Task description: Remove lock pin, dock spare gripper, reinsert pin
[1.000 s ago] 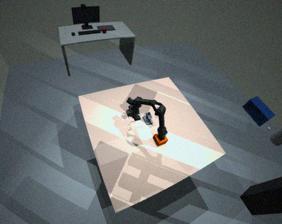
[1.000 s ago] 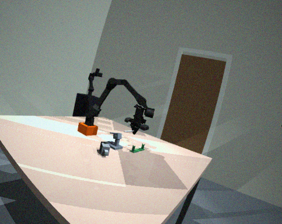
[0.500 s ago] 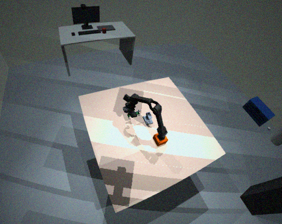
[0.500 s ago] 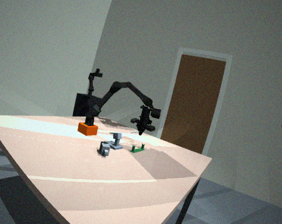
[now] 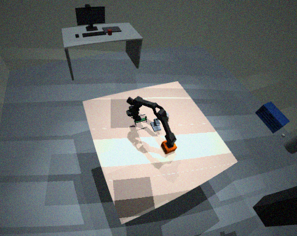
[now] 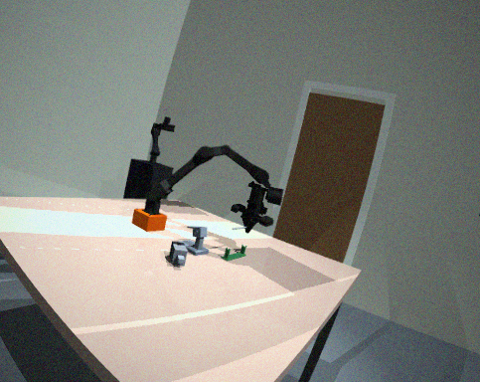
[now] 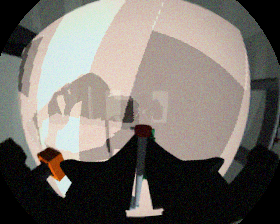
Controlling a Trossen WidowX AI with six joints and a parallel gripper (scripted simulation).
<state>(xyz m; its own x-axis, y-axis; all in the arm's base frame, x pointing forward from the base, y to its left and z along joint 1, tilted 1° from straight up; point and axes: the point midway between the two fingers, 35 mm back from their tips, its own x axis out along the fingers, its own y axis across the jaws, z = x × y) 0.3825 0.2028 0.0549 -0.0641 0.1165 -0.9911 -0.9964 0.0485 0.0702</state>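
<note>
My gripper tip is now 9 cm to the left of the green cradle, 7 cm above it and 2 cm short of it. Also, from my gripper tip: mount (21 cm to the right, 10 cm behind, 4 cm below); spare gripper (37 cm to the right, 6 cm below, 5 cm behind).
</note>
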